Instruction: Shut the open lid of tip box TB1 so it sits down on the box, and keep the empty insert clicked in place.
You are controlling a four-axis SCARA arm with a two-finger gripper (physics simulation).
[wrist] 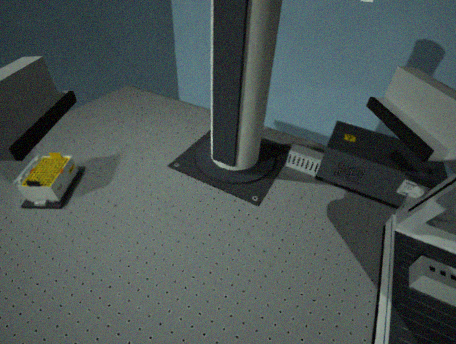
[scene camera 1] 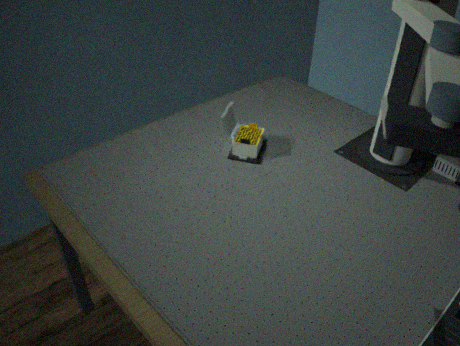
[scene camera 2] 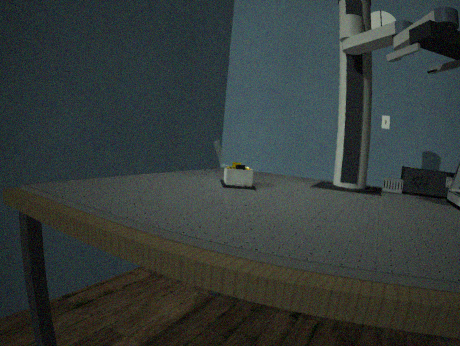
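Where they show: gripper, between the fingertips: [wrist: 227,79] [scene camera 1: 422,107] [scene camera 2: 410,64]; arm's base, origin of its link: [wrist: 234,159] [scene camera 1: 388,158] [scene camera 2: 348,190].
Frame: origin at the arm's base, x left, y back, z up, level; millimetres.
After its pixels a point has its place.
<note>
Tip box TB1 [scene camera 1: 246,150] {x -317, y -428, z 48 mm} [scene camera 2: 238,177] {x -328, y -433, z 47 mm} [wrist: 56,189] {x -296, y -398, z 50 mm} is a small white box on a dark base on the table, at the left of the wrist view. Its translucent lid [scene camera 1: 228,118] {x -421, y -418, z 122 mm} [scene camera 2: 218,153] {x -391, y -464, z 119 mm} stands open and upright at the box's rear left edge; in the wrist view the left finger hides most of it. The yellow insert [scene camera 1: 249,135] {x -355, y -378, z 70 mm} [wrist: 49,170] {x -353, y -374, z 69 mm} lies in the top of the box and looks level, with a small yellow tab at the back. Whether it is clicked in is too small to tell. My gripper [scene camera 2: 422,60] [wrist: 227,79] {x 208, y -455, z 443 mm} is open and empty, high above the table and far right of the box.
The arm's column [scene camera 1: 401,75] {x -7, y -77, z 345 mm} [scene camera 2: 353,120] {x 1, y -77, z 295 mm} [wrist: 230,85] {x 12, y -77, z 273 mm} stands on a dark plate [scene camera 1: 357,151] [wrist: 192,171] right of the box. A white slotted block [scene camera 1: 446,168] {x 202, y 44, z 46 mm} [scene camera 2: 393,185] {x 205, y 45, z 43 mm} [wrist: 303,160] {x 202, y 45, z 54 mm} and a dark equipment box [scene camera 2: 425,182] {x 356, y 34, z 75 mm} [wrist: 360,171] {x 353, y 34, z 89 mm} are further right. A light-rimmed unit [wrist: 385,290] {x 450, y -247, z 47 mm} is at the wrist view's lower right.
</note>
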